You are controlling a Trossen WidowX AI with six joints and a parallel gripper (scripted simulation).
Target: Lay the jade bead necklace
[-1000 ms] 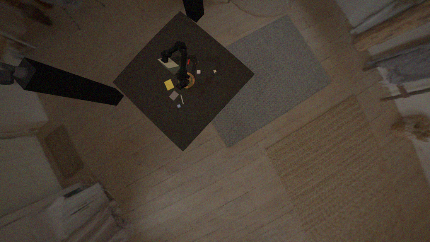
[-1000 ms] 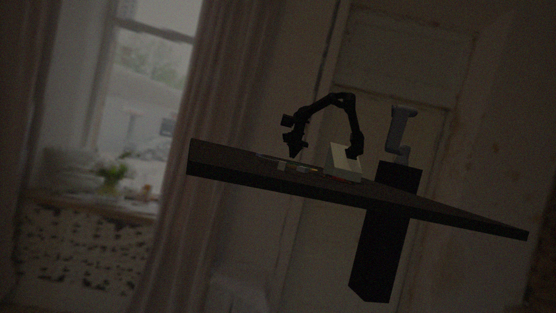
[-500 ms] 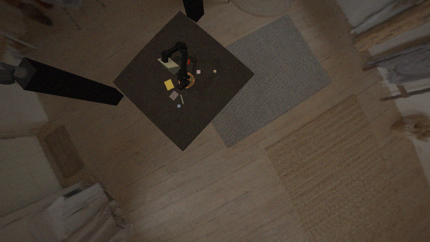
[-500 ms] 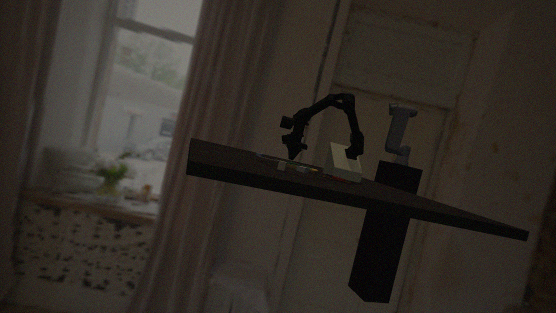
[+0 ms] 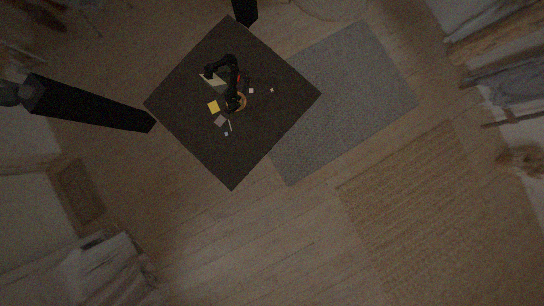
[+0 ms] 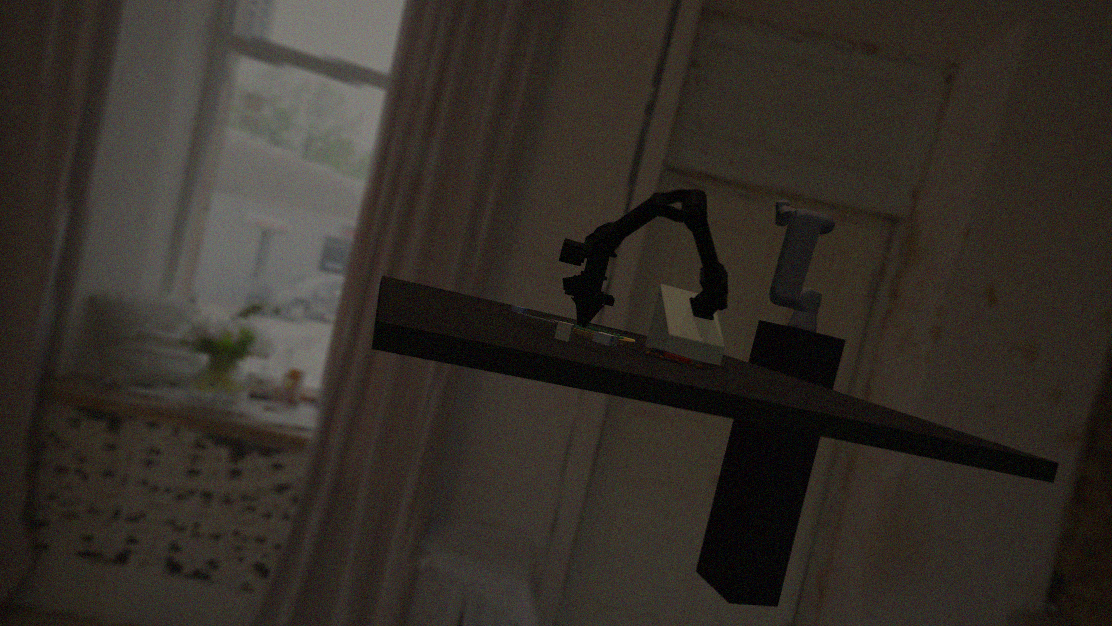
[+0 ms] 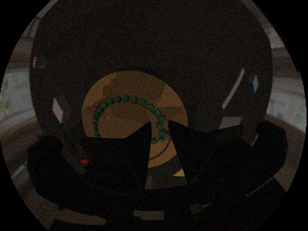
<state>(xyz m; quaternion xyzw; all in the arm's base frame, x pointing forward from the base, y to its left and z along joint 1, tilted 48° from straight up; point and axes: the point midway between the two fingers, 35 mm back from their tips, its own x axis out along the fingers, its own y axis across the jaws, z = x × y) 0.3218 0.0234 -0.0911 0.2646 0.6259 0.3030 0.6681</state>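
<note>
Now: the round bead board 30 mm behind my gripper tip, 50 mm to the left of it and 10 mm below it. Round my gripper tip: white stick: 80 mm ahead, 160 mm to the right, 10 mm below; then yellow square: 170 mm behind, 130 mm to the right, 10 mm below; then grey square: 30 mm behind, 190 mm to the right, 10 mm below.
</note>
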